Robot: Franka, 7 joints.
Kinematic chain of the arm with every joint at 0, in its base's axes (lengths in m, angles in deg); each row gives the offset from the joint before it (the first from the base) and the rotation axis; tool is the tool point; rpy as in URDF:
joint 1: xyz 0 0 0.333 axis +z
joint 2: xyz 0 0 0 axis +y
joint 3: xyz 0 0 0.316 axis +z
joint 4: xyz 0.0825 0 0 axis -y
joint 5: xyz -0.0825 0 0.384 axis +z
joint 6: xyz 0 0 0 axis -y
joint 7: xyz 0.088 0 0 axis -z
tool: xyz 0 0 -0.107 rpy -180 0 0
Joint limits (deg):
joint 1: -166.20..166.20
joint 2: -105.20..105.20
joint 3: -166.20..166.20
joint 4: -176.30..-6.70
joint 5: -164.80..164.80
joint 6: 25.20..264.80
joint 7: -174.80..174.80
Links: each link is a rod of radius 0.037 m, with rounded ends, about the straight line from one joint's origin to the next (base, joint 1, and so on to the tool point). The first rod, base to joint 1, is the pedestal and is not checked.
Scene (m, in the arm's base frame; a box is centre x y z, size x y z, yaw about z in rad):
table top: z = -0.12
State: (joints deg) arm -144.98 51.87 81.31 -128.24 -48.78 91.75 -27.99
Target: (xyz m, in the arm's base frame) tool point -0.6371 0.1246 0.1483
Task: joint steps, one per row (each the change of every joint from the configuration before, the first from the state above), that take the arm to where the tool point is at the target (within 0.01 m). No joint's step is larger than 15 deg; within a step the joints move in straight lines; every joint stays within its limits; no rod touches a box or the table.
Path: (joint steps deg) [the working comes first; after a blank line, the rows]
Joints at the target: -166.20 52.45 -19.73 -90.56 -65.51 97.34 -27.99
Straight joint move there: clear.

1: -3.03 0.08 -14.43 5.38 -2.39 0.80 0.00
2: -3.03 0.09 -14.44 5.39 -2.39 0.80 0.00
3: -3.03 0.08 -14.43 5.38 -2.39 0.80 0.00
4: -3.04 0.08 -14.44 5.38 -2.39 0.80 0.00
5: -3.03 0.09 -14.43 5.39 -2.39 0.79 0.00
6: -3.03 0.08 -14.44 5.38 -2.39 0.80 0.00
7: -3.03 0.08 -14.43 5.38 -2.39 0.80 0.00

